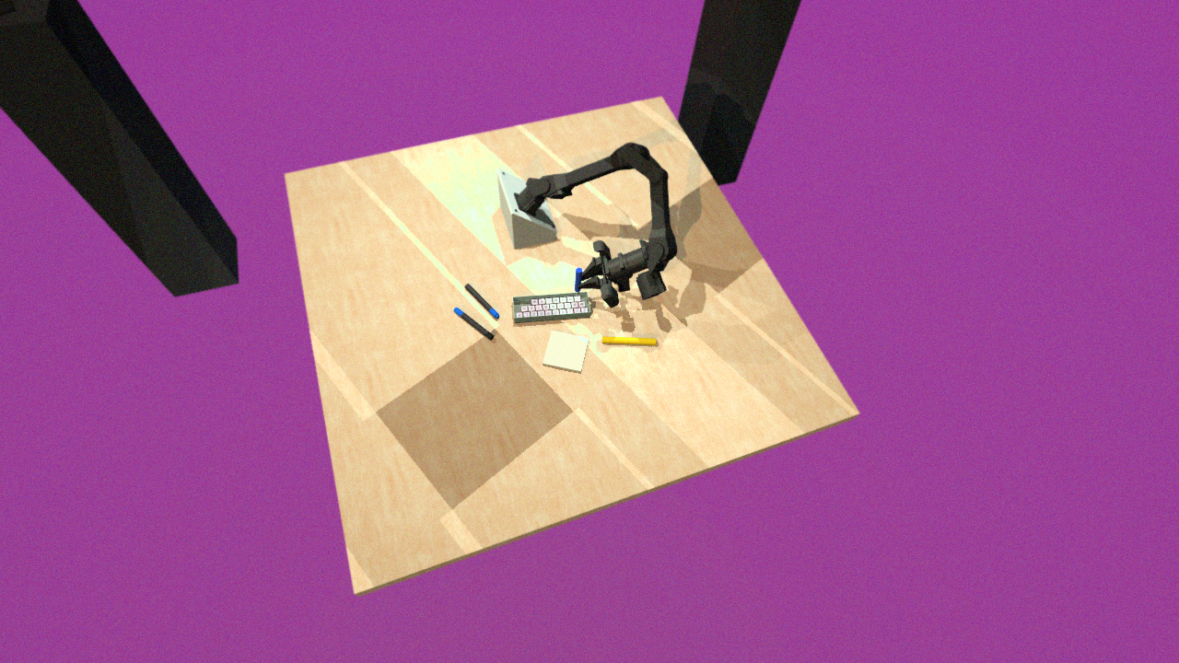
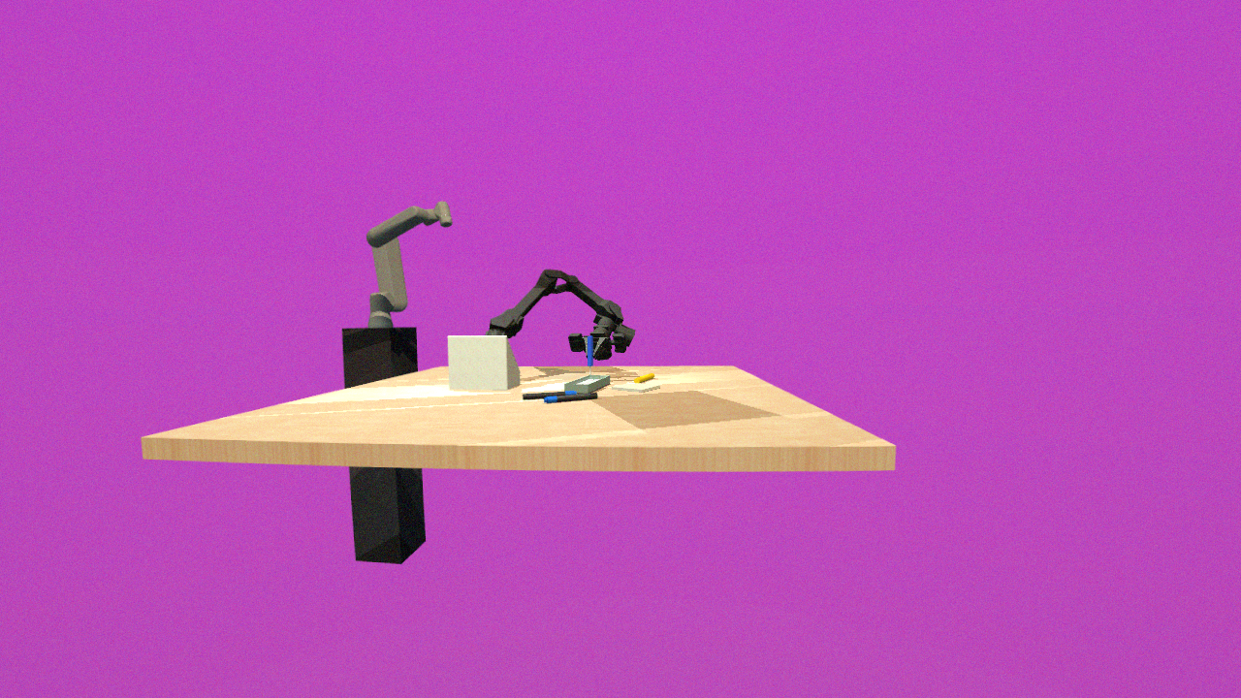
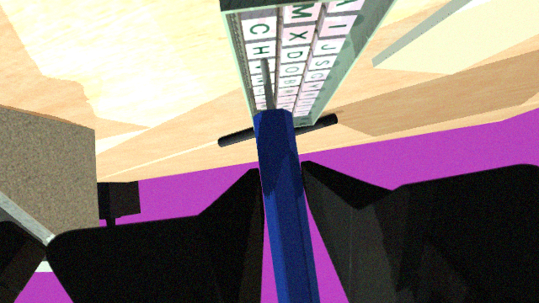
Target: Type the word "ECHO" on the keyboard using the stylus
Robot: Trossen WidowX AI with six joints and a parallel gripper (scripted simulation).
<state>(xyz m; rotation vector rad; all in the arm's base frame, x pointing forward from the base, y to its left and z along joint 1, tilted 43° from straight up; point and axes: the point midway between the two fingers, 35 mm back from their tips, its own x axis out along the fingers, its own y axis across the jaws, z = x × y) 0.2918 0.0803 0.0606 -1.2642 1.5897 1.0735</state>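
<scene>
Now: the stylus 10 mm below my gripper tip. Also, from my gripper tip: stylus tip: 50 mm below; then notepad: 150 mm ahead, 80 mm below, 70 mm to the right; then yellow pencil: 170 mm ahead, 100 mm to the left, 80 mm below.
</scene>
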